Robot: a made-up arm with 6 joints.
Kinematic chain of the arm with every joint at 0, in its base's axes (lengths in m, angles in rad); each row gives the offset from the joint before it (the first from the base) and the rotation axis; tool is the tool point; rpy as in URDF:
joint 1: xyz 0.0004 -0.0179 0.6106 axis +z
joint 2: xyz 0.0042 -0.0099 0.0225 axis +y
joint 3: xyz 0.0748 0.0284 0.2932 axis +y
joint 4: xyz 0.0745 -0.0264 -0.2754 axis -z
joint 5: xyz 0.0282 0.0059 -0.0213 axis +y
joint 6: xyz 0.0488 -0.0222 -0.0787 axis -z
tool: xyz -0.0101 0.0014 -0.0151 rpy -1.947 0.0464 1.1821
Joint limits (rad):
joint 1: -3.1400..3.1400
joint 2: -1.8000..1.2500
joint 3: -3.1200..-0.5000
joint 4: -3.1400..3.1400
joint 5: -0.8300..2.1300
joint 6: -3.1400..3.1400
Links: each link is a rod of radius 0.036 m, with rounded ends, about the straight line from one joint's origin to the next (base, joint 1, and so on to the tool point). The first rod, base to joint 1, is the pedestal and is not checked.
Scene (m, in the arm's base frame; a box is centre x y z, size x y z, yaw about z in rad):
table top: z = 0
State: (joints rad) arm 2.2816 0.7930 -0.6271 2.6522 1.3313 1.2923
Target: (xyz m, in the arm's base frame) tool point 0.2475 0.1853 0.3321
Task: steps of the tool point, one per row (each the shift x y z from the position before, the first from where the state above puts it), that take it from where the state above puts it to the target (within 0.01 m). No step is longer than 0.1 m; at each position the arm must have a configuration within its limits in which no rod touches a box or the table.
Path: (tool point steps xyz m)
1: 0.0708 0.0541 -0.0121
2: 0.0833 0.0321 -0.0123
3: 0.0889 0.0076 -0.0124
4: 0.0874 -0.0175 -0.0124
5: 0.0787 -0.0410 -0.0124
6: 0.0639 -0.0610 -0.0125

